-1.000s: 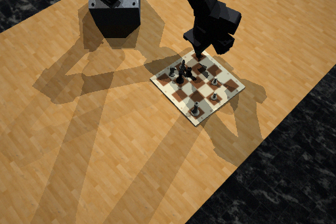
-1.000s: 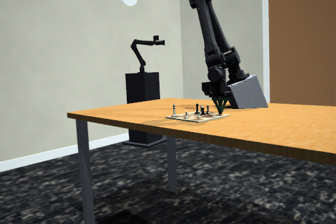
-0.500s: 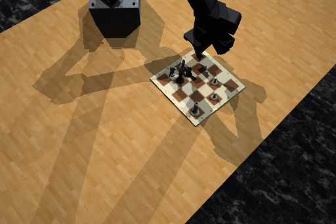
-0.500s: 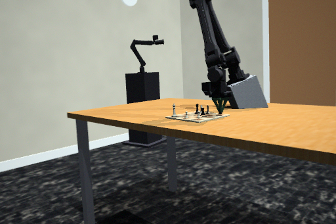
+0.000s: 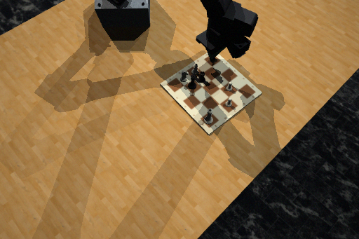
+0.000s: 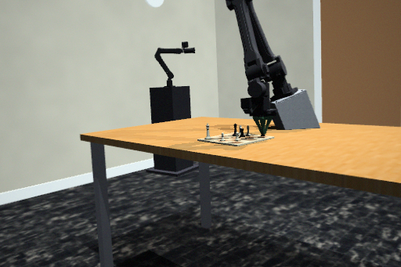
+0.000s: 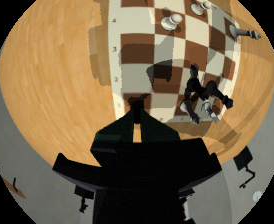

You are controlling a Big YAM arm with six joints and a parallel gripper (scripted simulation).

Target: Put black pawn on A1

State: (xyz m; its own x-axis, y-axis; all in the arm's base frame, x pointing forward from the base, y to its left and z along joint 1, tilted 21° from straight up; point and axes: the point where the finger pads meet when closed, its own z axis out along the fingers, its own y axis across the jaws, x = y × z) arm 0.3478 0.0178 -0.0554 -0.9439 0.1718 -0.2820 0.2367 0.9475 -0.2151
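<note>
Now: the black pawn right at my hand. Round my hand: chessboard: 9 cm to the right, 6 cm ahead, 2 cm below; tall black piece: 12 cm to the right, 1 cm ahead, 1 cm above.
</note>
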